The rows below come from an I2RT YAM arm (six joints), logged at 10 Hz.
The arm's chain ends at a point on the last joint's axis. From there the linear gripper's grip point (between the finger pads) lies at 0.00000 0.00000 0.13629 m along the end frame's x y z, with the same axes.
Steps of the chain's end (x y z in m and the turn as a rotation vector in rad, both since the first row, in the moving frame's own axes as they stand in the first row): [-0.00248 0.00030 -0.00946 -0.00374 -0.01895 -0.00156]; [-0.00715 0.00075 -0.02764 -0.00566 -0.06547 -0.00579]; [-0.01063 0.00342 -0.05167 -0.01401 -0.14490 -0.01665]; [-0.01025 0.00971 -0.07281 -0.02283 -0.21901 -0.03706]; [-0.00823 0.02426 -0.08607 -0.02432 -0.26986 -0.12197]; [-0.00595 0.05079 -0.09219 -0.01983 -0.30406 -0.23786]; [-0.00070 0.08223 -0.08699 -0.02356 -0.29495 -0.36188]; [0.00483 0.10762 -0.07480 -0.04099 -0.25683 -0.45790]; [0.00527 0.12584 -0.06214 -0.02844 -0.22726 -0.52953]
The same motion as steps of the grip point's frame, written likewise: [-0.00506 0.00081 -0.00949 -0.00374 -0.01895 -0.00156]; [-0.01606 0.00155 -0.02793 -0.00566 -0.06547 -0.00579]; [-0.03029 0.00549 -0.05311 -0.01401 -0.14490 -0.01665]; [-0.03979 0.01335 -0.07610 -0.02283 -0.21901 -0.03706]; [-0.04427 0.02975 -0.09104 -0.02432 -0.26986 -0.12197]; [-0.04605 0.05829 -0.09844 -0.01983 -0.30406 -0.23786]; [-0.03888 0.09247 -0.09285 -0.02356 -0.29495 -0.36188]; [-0.02733 0.12078 -0.07930 -0.04099 -0.25683 -0.45790]; [-0.02302 0.13748 -0.06562 -0.02844 -0.22726 -0.52953]
